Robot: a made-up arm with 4 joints. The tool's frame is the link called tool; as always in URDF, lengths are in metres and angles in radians. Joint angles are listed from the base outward.
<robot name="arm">
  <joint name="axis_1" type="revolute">
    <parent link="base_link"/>
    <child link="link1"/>
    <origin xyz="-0.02 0.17 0.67" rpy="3.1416 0 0"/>
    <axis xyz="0 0 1"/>
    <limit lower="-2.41" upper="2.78"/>
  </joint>
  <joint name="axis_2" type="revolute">
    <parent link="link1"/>
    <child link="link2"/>
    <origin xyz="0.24 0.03 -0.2" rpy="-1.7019 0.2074 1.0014"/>
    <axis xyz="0 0 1"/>
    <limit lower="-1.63" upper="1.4"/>
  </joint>
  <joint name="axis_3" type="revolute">
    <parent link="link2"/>
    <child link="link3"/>
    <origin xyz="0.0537 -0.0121 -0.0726" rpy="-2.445 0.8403 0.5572"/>
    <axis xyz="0 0 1"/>
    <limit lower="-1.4" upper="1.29"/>
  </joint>
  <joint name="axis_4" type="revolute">
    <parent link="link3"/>
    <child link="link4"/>
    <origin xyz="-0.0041 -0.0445 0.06" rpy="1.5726 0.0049 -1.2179"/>
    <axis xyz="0 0 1"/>
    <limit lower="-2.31" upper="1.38"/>
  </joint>
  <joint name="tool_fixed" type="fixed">
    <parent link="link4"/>
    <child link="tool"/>
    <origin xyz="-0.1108 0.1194 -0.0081" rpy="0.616 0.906 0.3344"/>
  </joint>
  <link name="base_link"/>
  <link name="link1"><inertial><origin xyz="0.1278 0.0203 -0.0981"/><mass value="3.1"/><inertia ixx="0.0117" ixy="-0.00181" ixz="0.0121" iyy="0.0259" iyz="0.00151" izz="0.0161"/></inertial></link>
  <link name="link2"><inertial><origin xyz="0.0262 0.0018 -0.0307"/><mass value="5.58"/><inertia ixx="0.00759" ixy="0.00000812" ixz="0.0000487" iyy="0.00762" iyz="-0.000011" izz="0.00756"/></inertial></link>
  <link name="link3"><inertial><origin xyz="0.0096 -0.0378 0.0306"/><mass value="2.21"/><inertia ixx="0.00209" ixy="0" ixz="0" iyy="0.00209" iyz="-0.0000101" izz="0.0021"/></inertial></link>
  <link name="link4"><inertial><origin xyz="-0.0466 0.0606 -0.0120"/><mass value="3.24"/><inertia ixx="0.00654" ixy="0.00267" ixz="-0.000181" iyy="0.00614" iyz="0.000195" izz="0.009"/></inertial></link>
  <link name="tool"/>
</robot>
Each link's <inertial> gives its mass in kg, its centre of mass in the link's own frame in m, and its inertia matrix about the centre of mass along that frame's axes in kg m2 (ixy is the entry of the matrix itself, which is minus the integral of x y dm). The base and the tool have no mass. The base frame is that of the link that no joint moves.
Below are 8 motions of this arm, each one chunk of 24 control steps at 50 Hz.
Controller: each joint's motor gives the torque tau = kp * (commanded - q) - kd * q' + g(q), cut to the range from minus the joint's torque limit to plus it. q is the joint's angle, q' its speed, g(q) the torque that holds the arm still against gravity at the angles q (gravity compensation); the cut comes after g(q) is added. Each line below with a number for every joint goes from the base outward.
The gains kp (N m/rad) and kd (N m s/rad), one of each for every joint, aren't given. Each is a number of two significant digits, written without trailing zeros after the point. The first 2 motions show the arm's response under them.
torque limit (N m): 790 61 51 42
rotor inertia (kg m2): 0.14 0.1 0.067 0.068
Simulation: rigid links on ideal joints. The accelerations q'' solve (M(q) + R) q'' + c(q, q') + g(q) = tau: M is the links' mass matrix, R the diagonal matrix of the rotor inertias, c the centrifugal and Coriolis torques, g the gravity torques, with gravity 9.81 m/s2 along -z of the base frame. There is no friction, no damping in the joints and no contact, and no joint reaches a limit. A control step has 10 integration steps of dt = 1/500 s. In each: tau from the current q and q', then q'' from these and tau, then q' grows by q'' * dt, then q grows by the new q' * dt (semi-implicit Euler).
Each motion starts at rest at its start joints. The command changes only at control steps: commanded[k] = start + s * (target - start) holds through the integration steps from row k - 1 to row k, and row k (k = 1, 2, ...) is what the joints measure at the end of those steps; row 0 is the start. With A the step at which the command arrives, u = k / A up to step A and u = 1 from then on. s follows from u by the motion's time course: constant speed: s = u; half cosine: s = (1 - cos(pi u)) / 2; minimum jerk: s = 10 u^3 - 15 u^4 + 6 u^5; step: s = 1 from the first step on.
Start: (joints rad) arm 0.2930 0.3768 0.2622 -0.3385
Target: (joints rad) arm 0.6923 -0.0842 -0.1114 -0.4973
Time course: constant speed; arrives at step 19
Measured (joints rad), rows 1 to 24:
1: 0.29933 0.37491 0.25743 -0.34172
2: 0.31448 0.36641 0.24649 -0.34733
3: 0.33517 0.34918 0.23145 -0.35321
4: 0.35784 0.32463 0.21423 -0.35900
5: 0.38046 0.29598 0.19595 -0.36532
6: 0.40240 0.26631 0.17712 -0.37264
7: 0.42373 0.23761 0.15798 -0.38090
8: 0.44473 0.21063 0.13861 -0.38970
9: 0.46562 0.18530 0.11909 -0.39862
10: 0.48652 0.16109 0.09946 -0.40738
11: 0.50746 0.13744 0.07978 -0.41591
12: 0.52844 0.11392 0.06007 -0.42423
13: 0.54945 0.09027 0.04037 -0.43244
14: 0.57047 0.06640 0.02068 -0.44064
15: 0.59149 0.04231 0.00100 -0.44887
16: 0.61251 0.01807 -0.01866 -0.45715
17: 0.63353 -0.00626 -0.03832 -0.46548
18: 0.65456 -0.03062 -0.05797 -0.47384
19: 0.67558 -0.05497 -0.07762 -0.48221
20: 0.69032 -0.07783 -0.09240 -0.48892
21: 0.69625 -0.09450 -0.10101 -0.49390
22: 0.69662 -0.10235 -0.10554 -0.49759
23: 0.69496 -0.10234 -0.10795 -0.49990
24: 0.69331 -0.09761 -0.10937 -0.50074
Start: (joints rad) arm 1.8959 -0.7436 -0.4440 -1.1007
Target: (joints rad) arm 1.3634 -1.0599 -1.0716 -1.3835
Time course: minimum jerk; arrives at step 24
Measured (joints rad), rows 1 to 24:
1: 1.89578 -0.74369 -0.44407 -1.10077
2: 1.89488 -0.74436 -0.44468 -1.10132
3: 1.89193 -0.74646 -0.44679 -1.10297
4: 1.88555 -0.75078 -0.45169 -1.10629
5: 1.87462 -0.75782 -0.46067 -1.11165
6: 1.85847 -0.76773 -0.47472 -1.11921
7: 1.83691 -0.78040 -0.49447 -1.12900
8: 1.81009 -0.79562 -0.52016 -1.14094
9: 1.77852 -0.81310 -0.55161 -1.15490
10: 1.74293 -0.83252 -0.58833 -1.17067
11: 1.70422 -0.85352 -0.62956 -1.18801
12: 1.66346 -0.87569 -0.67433 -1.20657
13: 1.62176 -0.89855 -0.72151 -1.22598
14: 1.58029 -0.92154 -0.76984 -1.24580
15: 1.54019 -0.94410 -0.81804 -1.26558
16: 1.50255 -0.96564 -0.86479 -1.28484
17: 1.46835 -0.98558 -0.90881 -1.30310
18: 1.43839 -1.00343 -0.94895 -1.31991
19: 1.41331 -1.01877 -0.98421 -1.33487
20: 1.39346 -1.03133 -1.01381 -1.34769
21: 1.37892 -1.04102 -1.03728 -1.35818
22: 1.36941 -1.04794 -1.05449 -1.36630
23: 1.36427 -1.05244 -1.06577 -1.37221
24: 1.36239 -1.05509 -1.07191 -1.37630
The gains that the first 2 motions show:
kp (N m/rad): 2500 130 130 95
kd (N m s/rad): 67 4.6 5.8 4.5
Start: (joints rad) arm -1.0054 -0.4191 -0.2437 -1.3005
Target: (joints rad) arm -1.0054 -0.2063 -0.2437 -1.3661
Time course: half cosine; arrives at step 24
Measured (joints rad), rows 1 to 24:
1: -1.00539 -0.41895 -0.24368 -1.30057
2: -1.00537 -0.41824 -0.24360 -1.30089
3: -1.00533 -0.41646 -0.24345 -1.30160
4: -1.00528 -0.41318 -0.24327 -1.30280
5: -1.00524 -0.40815 -0.24310 -1.30449
6: -1.00521 -0.40129 -0.24297 -1.30663
7: -1.00521 -0.39267 -0.24290 -1.30916
8: -1.00522 -0.38247 -0.24290 -1.31204
9: -1.00524 -0.37091 -0.24295 -1.31523
10: -1.00527 -0.35828 -0.24304 -1.31869
11: -1.00530 -0.34485 -0.24315 -1.32237
12: -1.00533 -0.33088 -0.24327 -1.32624
13: -1.00536 -0.31664 -0.24340 -1.33023
14: -1.00539 -0.30237 -0.24352 -1.33429
15: -1.00541 -0.28832 -0.24364 -1.33834
16: -1.00544 -0.27471 -0.24376 -1.34232
17: -1.00546 -0.26175 -0.24387 -1.34616
18: -1.00548 -0.24967 -0.24398 -1.34977
19: -1.00551 -0.23866 -0.24408 -1.35310
20: -1.00553 -0.22891 -0.24418 -1.35609
21: -1.00554 -0.22059 -0.24427 -1.35869
22: -1.00556 -0.21384 -0.24436 -1.36085
23: -1.00558 -0.20877 -0.24444 -1.36254
24: -1.00559 -0.20548 -0.24450 -1.36373

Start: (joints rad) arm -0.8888 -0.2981 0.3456 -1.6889
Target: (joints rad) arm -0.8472 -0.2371 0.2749 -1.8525
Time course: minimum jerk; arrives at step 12
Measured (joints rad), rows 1 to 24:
1: -0.88874 -0.29800 0.34555 -1.68901
2: -0.88828 -0.29728 0.34515 -1.68992
3: -0.88688 -0.29510 0.34376 -1.69298
4: -0.88408 -0.29086 0.34066 -1.69977
5: -0.87972 -0.28446 0.33536 -1.71142
6: -0.87404 -0.27641 0.32782 -1.72813
7: -0.86758 -0.26757 0.31849 -1.74906
8: -0.86107 -0.25899 0.30822 -1.77242
9: -0.85523 -0.25157 0.29805 -1.79590
10: -0.85068 -0.24599 0.28903 -1.81706
11: -0.84775 -0.24250 0.28199 -1.83393
12: -0.84640 -0.24083 0.27733 -1.84549
13: -0.84614 -0.24020 0.27487 -1.85204
14: -0.84639 -0.23978 0.27398 -1.85485
15: -0.84674 -0.23920 0.27394 -1.85538
16: -0.84702 -0.23844 0.27422 -1.85483
17: -0.84719 -0.23765 0.27450 -1.85396
18: -0.84727 -0.23701 0.27469 -1.85318
19: -0.84729 -0.23660 0.27478 -1.85263
20: -0.84728 -0.23643 0.27481 -1.85232
21: -0.84726 -0.23646 0.27482 -1.85220
22: -0.84724 -0.23660 0.27483 -1.85221
23: -0.84722 -0.23679 0.27484 -1.85228
24: -0.84720 -0.23697 0.27487 -1.85237

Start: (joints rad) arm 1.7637 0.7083 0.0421 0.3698
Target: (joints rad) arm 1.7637 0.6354 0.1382 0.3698
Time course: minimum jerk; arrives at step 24
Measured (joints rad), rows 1 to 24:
1: 1.76370 0.70829 0.04211 0.36980
2: 1.76370 0.70822 0.04222 0.36981
3: 1.76370 0.70798 0.04259 0.36983
4: 1.76369 0.70740 0.04342 0.36987
5: 1.76369 0.70630 0.04489 0.36993
6: 1.76369 0.70456 0.04714 0.36999
7: 1.76369 0.70207 0.05027 0.37005
8: 1.76369 0.69881 0.05429 0.37010
9: 1.76369 0.69482 0.05917 0.37012
10: 1.76369 0.69018 0.06485 0.37012
11: 1.76369 0.68500 0.07118 0.37010
12: 1.76369 0.67944 0.07803 0.37006
13: 1.76370 0.67366 0.08520 0.37001
14: 1.76370 0.66781 0.09250 0.36994
15: 1.76370 0.66208 0.09974 0.36987
16: 1.76370 0.65661 0.10672 0.36979
17: 1.76371 0.65155 0.11326 0.36972
18: 1.76371 0.64705 0.11918 0.36965
19: 1.76371 0.64318 0.12435 0.36959
20: 1.76371 0.64004 0.12868 0.36954
21: 1.76371 0.63765 0.13211 0.36950
22: 1.76371 0.63601 0.13464 0.36948
23: 1.76371 0.63505 0.13635 0.36948
24: 1.76371 0.63465 0.13736 0.36949

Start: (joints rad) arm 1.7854 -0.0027 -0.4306 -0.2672
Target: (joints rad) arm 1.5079 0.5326 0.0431 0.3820
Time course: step
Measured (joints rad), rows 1 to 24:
1: 1.69950 0.05285 -0.32138 -0.14990
2: 1.58087 0.20137 -0.16884 0.02457
3: 1.50846 0.37554 -0.05953 0.15380
4: 1.48535 0.51273 0.00024 0.23840
5: 1.48874 0.58906 0.02606 0.29929
6: 1.49894 0.61186 0.03506 0.34552
7: 1.50670 0.60148 0.03803 0.37708
8: 1.51019 0.57783 0.03961 0.39382
9: 1.51068 0.55431 0.04105 0.39858
10: 1.50985 0.53724 0.04232 0.39607
11: 1.50883 0.52784 0.04322 0.39079
12: 1.50811 0.52461 0.04367 0.38575
13: 1.50775 0.52517 0.04377 0.38231
14: 1.50765 0.52740 0.04366 0.38064
15: 1.50769 0.52985 0.04346 0.38028
16: 1.50777 0.53176 0.04328 0.38063
17: 1.50784 0.53290 0.04314 0.38120
18: 1.50789 0.53338 0.04306 0.38170
19: 1.50791 0.53341 0.04304 0.38202
20: 1.50792 0.53321 0.04304 0.38217
21: 1.50792 0.53295 0.04306 0.38219
22: 1.50791 0.53273 0.04308 0.38215
23: 1.50791 0.53259 0.04309 0.38208
24: 1.50790 0.53252 0.04310 0.38203

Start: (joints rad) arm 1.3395 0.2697 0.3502 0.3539
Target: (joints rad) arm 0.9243 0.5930 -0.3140 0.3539
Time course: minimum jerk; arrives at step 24
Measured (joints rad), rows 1 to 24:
1: 1.33941 0.26972 0.35010 0.35394
2: 1.33873 0.26988 0.34930 0.35423
3: 1.33648 0.27061 0.34666 0.35495
4: 1.33158 0.27267 0.34084 0.35609
5: 1.32313 0.27692 0.33058 0.35740
6: 1.31060 0.28414 0.31492 0.35863
7: 1.29381 0.29484 0.29329 0.35956
8: 1.27291 0.30922 0.26550 0.36010
9: 1.24827 0.32711 0.23178 0.36024
10: 1.22049 0.34813 0.19267 0.36004
11: 1.19028 0.37166 0.14900 0.35954
12: 1.15845 0.39701 0.10185 0.35881
13: 1.12589 0.42337 0.05244 0.35787
14: 1.09349 0.44995 0.00209 0.35675
15: 1.06215 0.47596 -0.04782 0.35546
16: 1.03272 0.50063 -0.09594 0.35403
17: 1.00596 0.52331 -0.14099 0.35252
18: 0.98253 0.54342 -0.18183 0.35099
19: 0.96289 0.56050 -0.21753 0.34954
20: 0.94736 0.57427 -0.24740 0.34827
21: 0.93599 0.58462 -0.27107 0.34730
22: 0.92858 0.59161 -0.28858 0.34676
23: 0.92461 0.59554 -0.30039 0.34676
24: 0.92321 0.59697 -0.30745 0.34740

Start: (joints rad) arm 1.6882 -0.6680 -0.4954 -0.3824
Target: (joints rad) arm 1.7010 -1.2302 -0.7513 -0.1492
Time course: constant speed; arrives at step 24
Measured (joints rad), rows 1 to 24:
1: 1.68826 -0.67212 -0.49803 -0.38034
2: 1.68850 -0.68362 -0.50403 -0.37522
3: 1.68895 -0.70197 -0.51224 -0.36787
4: 1.68956 -0.72503 -0.52164 -0.35935
5: 1.69024 -0.75053 -0.53160 -0.35036
6: 1.69092 -0.77667 -0.54183 -0.34121
7: 1.69156 -0.80240 -0.55223 -0.33198
8: 1.69215 -0.82729 -0.56273 -0.32262
9: 1.69269 -0.85136 -0.57331 -0.31312
10: 1.69320 -0.87483 -0.58395 -0.30347
11: 1.69371 -0.89798 -0.59462 -0.29373
12: 1.69422 -0.92104 -0.60531 -0.28392
13: 1.69474 -0.94415 -0.61599 -0.27410
14: 1.69527 -0.96737 -0.62667 -0.26430
15: 1.69580 -0.99070 -0.63734 -0.25453
16: 1.69633 -1.01411 -0.64801 -0.24479
17: 1.69687 -1.03757 -0.65867 -0.23507
18: 1.69741 -1.06104 -0.66933 -0.22536
19: 1.69794 -1.08451 -0.67999 -0.21566
20: 1.69848 -1.10796 -0.69065 -0.20595
21: 1.69901 -1.13140 -0.70132 -0.19624
22: 1.69954 -1.15483 -0.71198 -0.18653
23: 1.70008 -1.17825 -0.72264 -0.17682
24: 1.70061 -1.20167 -0.73331 -0.16710

